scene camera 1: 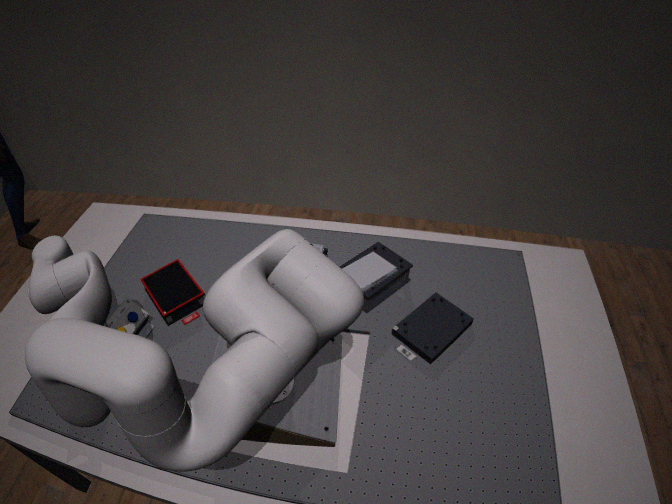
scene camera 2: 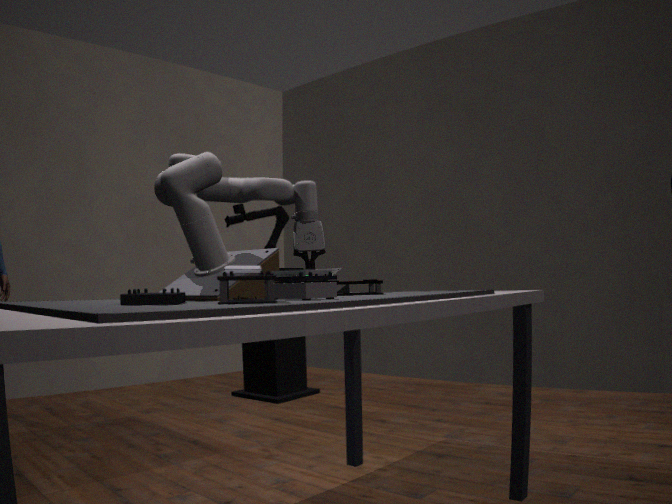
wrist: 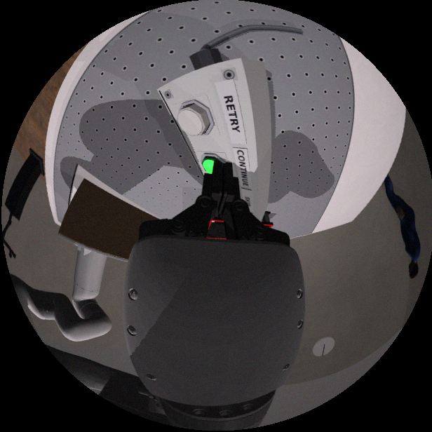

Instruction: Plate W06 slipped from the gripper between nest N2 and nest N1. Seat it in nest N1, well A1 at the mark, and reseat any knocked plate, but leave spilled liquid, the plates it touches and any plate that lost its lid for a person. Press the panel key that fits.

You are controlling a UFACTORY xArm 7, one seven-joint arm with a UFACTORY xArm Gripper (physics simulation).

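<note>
My gripper (scene camera 2: 309, 264) (wrist: 219, 172) is shut and empty, pointing down. In the wrist view its fingertips are at the bright green key (wrist: 208, 166) beside the CONTINUE label (wrist: 242, 167) and cover part of it; contact is hard to tell. The grey panel (wrist: 200, 86) (scene camera 1: 120, 313) also has a white key (wrist: 191, 121) beside RETRY. In scene camera 1 a white-topped plate (scene camera 1: 371, 270) sits in a dark nest (scene camera 1: 402, 264), partly behind the arm; its label is hidden. A low dark nest (scene camera 1: 433, 325) has a tag (scene camera 1: 405, 352) apparently reading N2. I cannot identify plate W06; no spill is discernible.
A red-rimmed black tray (scene camera 1: 172, 288) with a red tag (scene camera 1: 190, 317) stands beside the panel. The arm's sloping base (scene camera 1: 320, 401) stands near the front. A cable (wrist: 255, 27) leaves the panel. A person in blue (scene camera 1: 13, 184) (wrist: 404, 220) stands beyond the table.
</note>
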